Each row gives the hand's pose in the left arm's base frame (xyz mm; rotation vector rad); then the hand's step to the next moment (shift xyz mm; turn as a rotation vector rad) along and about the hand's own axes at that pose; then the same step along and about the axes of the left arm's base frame.
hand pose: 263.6 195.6 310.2 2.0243 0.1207 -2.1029
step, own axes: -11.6 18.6 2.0 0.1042 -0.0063 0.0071
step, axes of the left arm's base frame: 2.3 -17.3 13.4 -0.0111 -0.0059 -0.1039
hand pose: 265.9 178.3 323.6 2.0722 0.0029 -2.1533
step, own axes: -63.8 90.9 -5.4 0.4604 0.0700 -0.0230
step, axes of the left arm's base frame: 17.5 -82.3 72.6 0.0158 -0.1167 -0.4511
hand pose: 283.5 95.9 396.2 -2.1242 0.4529 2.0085
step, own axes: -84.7 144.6 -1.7 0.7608 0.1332 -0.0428
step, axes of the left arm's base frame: -51.2 -128.0 95.3 0.0246 -0.2109 -0.7438
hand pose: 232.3 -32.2 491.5 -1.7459 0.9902 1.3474
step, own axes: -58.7 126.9 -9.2 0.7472 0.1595 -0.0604
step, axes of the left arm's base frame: -118.1 -57.2 49.1 0.0067 -0.2364 -0.7290
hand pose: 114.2 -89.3 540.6 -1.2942 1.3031 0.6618
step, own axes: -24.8 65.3 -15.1 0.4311 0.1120 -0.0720
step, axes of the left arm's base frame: -70.6 8.9 6.3 -0.0261 -0.1660 -0.4187
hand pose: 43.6 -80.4 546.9 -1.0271 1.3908 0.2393
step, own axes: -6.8 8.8 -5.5 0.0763 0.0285 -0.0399
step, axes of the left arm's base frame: -11.4 4.0 2.8 -0.0293 -0.0436 -0.0739
